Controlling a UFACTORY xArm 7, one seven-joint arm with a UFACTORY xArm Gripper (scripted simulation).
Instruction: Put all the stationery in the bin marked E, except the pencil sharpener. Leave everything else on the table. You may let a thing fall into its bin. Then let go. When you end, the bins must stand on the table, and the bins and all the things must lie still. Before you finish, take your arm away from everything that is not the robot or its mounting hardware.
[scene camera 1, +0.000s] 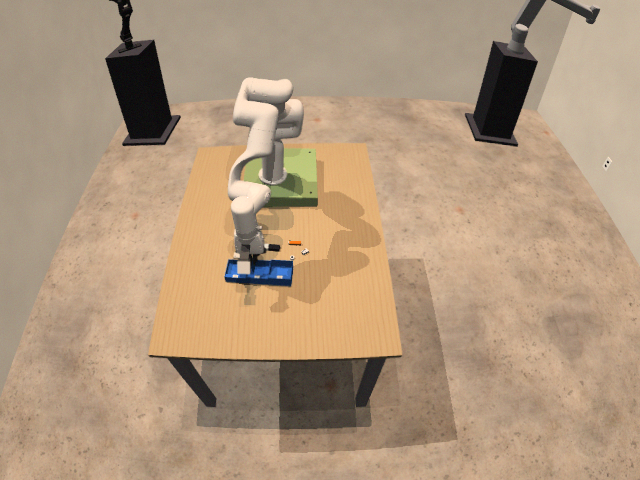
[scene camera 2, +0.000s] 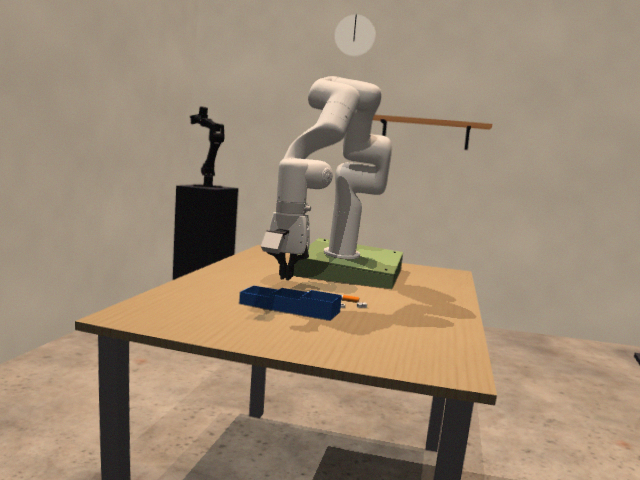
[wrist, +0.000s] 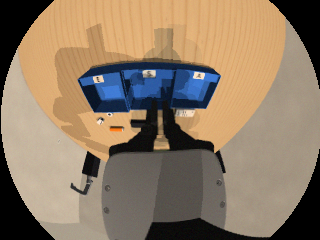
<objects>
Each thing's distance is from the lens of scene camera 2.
my gripper (scene camera 2: 285, 279): 138 cm
blue bin tray (scene camera 2: 317, 304): 132 cm
</objects>
